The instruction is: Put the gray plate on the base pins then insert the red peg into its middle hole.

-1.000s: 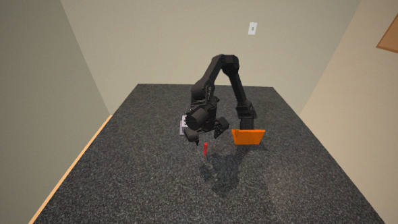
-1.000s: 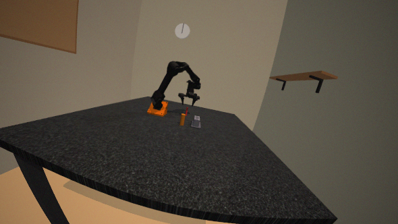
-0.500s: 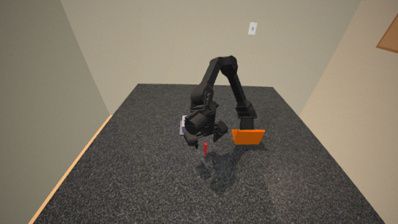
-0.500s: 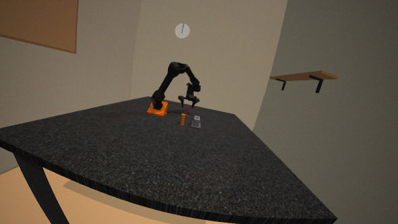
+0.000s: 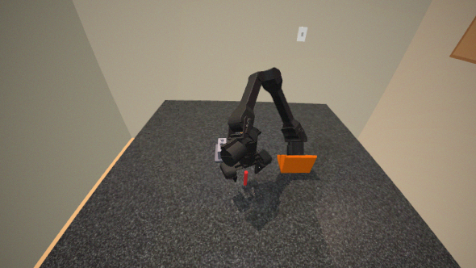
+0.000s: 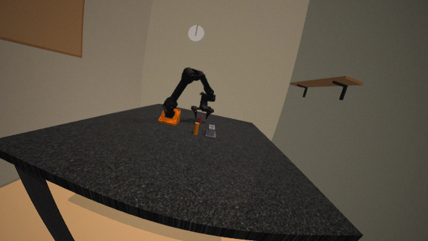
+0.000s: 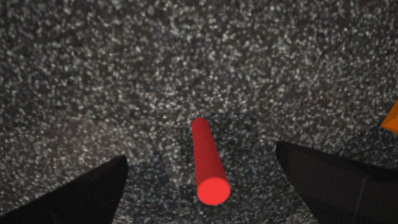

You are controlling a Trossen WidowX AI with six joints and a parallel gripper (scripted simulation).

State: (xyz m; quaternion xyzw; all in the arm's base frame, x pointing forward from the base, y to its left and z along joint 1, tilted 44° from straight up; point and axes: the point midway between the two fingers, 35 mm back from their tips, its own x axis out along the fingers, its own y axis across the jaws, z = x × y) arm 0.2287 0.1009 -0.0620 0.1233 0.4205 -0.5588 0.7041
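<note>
The red peg is 1 cm below my gripper tip. From my gripper tip the other things lie so: gray base 18 cm to the right, 11 cm ahead, 4 cm below; gray plate 18 cm to the right, 11 cm ahead; orange cylinder 24 cm to the right, 1 cm below, 1 cm ahead.
</note>
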